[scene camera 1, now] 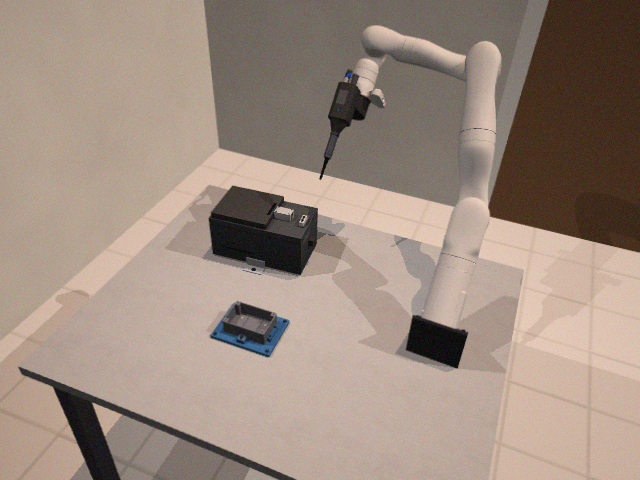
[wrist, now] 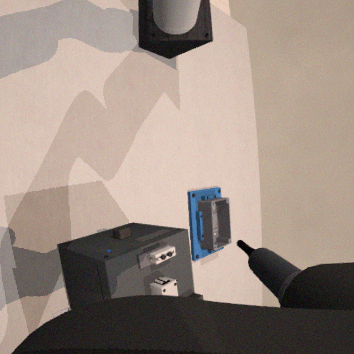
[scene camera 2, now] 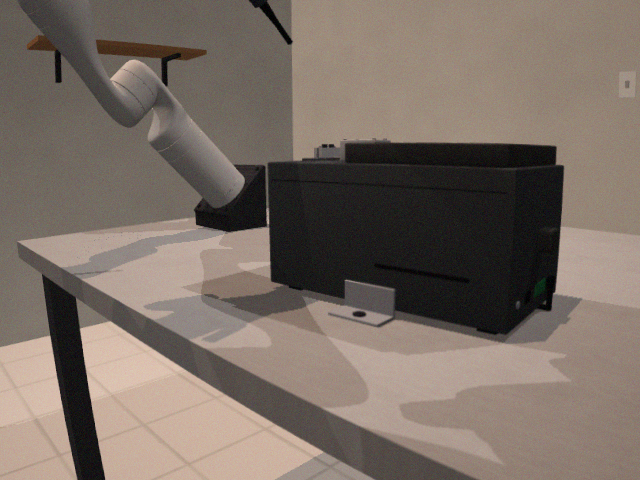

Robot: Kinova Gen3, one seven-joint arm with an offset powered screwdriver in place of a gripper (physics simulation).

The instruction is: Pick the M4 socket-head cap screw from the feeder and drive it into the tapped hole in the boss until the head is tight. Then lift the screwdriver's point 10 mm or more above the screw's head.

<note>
In view: a blue fixture plate (scene camera 1: 249,345) and a black cover (scene camera 2: 497,155).
The blue fixture plate shows as well in the wrist view (wrist: 192,201). The black cover also shows in scene camera 1 (scene camera 1: 240,205).
</note>
